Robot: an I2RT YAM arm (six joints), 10 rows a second.
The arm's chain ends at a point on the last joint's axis. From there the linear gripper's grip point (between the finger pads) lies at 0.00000 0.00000 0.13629 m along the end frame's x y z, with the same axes.
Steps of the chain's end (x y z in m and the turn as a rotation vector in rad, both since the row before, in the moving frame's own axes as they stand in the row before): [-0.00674, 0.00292, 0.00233, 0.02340, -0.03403, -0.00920]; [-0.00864, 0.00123, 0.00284, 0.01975, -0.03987, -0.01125]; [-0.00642, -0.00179, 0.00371, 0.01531, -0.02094, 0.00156]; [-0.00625, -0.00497, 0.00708, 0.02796, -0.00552, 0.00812]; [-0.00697, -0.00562, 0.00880, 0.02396, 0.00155, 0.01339]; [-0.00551, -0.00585, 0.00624, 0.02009, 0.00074, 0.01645]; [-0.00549, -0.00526, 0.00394, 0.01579, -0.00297, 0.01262]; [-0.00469, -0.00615, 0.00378, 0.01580, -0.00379, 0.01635]
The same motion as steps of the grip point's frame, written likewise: [-0.01139, -0.00025, 0.00221, 0.02340, -0.03403, -0.00920]; [-0.01409, -0.00143, 0.00271, 0.01975, -0.03987, -0.01125]; [-0.00927, -0.00388, 0.00366, 0.01531, -0.02094, 0.00156]; [-0.00699, -0.00878, 0.00702, 0.02796, -0.00552, 0.00812]; [-0.00674, -0.00888, 0.00876, 0.02396, 0.00155, 0.01339]; [-0.00539, -0.00859, 0.00621, 0.02009, 0.00074, 0.01645]; [-0.00588, -0.00741, 0.00392, 0.01579, -0.00297, 0.01262]; [-0.00519, -0.00831, 0.00376, 0.01580, -0.00379, 0.01635]
